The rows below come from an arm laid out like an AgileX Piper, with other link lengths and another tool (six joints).
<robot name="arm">
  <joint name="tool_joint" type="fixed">
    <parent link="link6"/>
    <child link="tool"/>
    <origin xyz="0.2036 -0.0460 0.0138" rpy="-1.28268 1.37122 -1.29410"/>
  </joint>
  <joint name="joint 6" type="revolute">
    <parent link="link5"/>
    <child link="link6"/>
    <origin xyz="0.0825 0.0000 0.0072"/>
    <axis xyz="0.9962 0 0.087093"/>
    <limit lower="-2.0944" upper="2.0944"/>
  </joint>
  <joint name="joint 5" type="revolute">
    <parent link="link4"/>
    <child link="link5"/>
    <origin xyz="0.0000 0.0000 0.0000"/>
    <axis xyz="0 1 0"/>
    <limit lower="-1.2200" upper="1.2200"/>
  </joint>
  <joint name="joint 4" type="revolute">
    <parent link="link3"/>
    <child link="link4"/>
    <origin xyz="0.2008 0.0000 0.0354"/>
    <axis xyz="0.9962 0 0.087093"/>
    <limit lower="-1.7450" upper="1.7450"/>
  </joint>
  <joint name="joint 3" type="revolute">
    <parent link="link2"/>
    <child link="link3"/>
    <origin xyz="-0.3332 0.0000 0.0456"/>
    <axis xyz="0 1 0"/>
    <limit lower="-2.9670" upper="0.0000"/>
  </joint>
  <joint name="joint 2" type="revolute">
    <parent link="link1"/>
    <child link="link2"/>
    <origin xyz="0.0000 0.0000 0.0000"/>
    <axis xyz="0 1 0"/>
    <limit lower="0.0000" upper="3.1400"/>
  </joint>
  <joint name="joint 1" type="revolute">
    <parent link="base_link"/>
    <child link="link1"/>
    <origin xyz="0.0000 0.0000 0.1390"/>
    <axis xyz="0 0 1"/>
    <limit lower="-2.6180" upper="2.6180"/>
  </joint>
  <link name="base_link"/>
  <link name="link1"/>
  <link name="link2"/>
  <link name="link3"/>
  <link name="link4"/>
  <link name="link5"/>
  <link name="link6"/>
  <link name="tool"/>
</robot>
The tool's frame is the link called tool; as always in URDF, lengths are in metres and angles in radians.
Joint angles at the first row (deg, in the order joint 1, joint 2, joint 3, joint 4, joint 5, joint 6):
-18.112, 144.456, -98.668, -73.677, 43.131, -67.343
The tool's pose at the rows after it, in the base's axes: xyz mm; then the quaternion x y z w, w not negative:
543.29, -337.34, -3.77, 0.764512, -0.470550, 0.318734, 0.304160
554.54, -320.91, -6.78, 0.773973, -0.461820, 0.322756, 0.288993
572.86, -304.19, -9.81, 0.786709, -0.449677, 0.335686, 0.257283
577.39, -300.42, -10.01, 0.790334, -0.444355, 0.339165, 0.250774
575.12, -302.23, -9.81, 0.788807, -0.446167, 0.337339, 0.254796
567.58, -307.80, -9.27, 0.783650, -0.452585, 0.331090, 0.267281
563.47, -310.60, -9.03, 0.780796, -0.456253, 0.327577, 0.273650
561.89, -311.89, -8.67, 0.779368, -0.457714, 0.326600, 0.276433
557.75, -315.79, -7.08, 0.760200, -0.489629, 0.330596, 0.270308
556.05, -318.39, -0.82, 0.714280, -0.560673, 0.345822, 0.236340
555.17, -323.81, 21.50, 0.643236, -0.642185, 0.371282, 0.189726
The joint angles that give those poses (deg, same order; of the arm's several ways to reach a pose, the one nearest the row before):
-16.601, 144.455, -98.667, -71.416, 44.360, -69.742
-15.404, 144.456, -98.670, -70.712, 42.990, -70.133
-15.006, 144.456, -98.667, -70.687, 38.871, -70.176
-14.944, 144.456, -98.668, -70.920, 37.861, -70.299
-14.944, 144.456, -98.669, -70.854, 38.432, -70.301
-14.943, 144.455, -98.668, -70.549, 40.264, -70.300
-14.943, 144.456, -98.670, -70.338, 41.231, -70.301
-14.943, 144.455, -98.666, -70.347, 41.633, -70.210
-14.943, 144.455, -98.667, -69.715, 42.482, -66.436
-14.943, 143.940, -98.666, -67.728, 42.336, -57.684
-14.944, 142.046, -98.669, -65.903, 42.295, -46.417

